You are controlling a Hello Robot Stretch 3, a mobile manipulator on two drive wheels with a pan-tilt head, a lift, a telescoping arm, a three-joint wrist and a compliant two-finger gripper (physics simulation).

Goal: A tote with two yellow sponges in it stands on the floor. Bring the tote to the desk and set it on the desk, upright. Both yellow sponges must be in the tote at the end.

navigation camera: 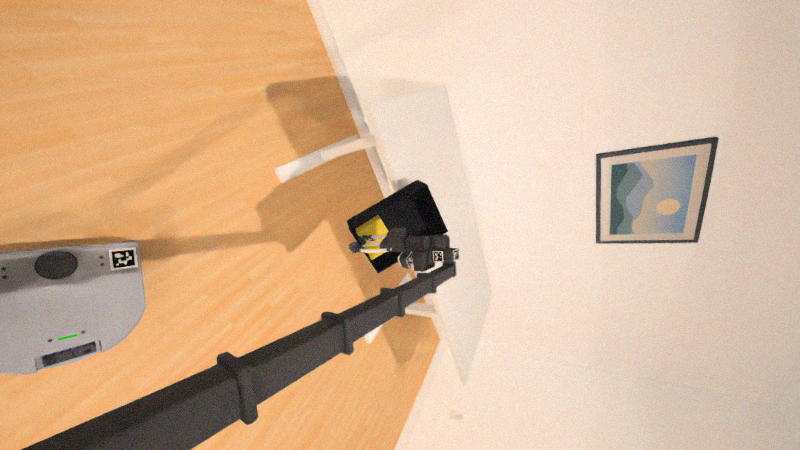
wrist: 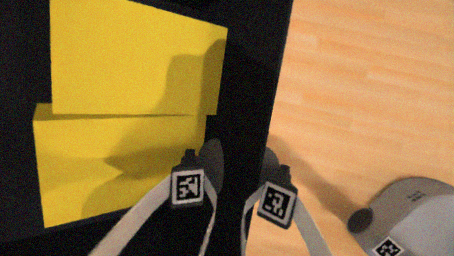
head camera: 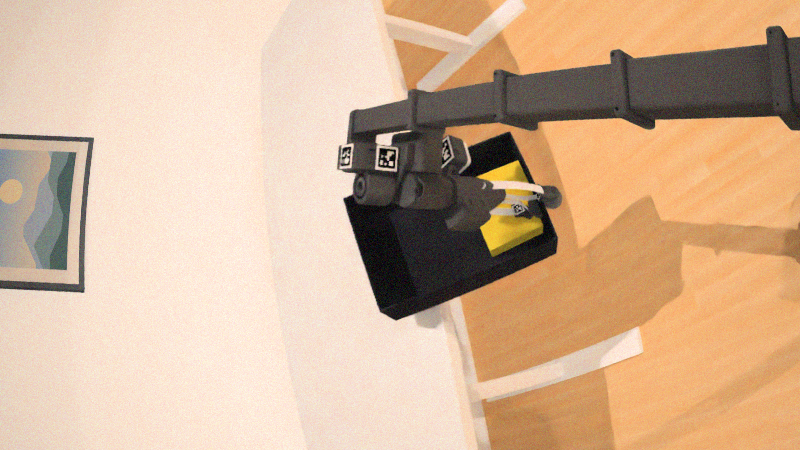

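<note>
The black tote (head camera: 475, 285) (navigation camera: 430, 212) (wrist: 250, 65) has its open side up and straddles the front edge of the white desk (head camera: 363, 363) (navigation camera: 413, 123). One end is over the desktop, the other sticks out over the floor. Its exact tilt and its contact with the desk are hard to tell. Two yellow sponges (head camera: 511, 232) (navigation camera: 369, 227) (wrist: 115, 60) lie in the tote, side by side near the outer wall; the second sponge (wrist: 75, 165) is closer to the fingers in the wrist view. My gripper (head camera: 538, 202) (navigation camera: 361, 242) (wrist: 240, 162) is shut on that outer wall, one finger inside and one outside.
My arm (head camera: 559, 97) (navigation camera: 279, 358) reaches across beside the tote. White desk feet (head camera: 565, 361) (navigation camera: 313, 159) stand on the wooden floor. A framed picture (head camera: 39, 223) (navigation camera: 654, 195) hangs on the wall behind the desk. My grey base (navigation camera: 83, 307) (wrist: 420, 215) stands on the floor.
</note>
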